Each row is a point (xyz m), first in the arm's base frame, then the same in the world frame.
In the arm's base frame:
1: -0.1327 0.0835 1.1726
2: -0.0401 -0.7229 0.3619
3: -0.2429 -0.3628 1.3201
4: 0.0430 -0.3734 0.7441
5: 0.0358 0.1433 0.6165
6: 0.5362 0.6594 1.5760
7: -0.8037 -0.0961 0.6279
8: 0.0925 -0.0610 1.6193
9: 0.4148 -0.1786 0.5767
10: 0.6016 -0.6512 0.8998
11: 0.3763 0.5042 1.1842
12: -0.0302 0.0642 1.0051
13: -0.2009 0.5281 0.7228
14: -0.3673 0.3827 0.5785
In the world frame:
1: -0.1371 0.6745 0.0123
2: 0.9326 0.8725 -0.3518
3: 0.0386 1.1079 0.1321
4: 0.4131 0.8188 -0.3035
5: 0.2117 0.3261 -0.3011
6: -0.9580 0.5178 -0.4811
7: 0.5619 0.4286 0.4921
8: -0.4552 1.0745 -0.0874
9: 0.3311 0.6081 -0.6948
10: 0.3095 1.1984 -0.8120
11: -0.5243 0.3997 -0.4468
12: -0.0238 0.6058 -0.1340
13: -0.0327 0.0479 -0.0213
14: 0.2066 0.0633 0.0891

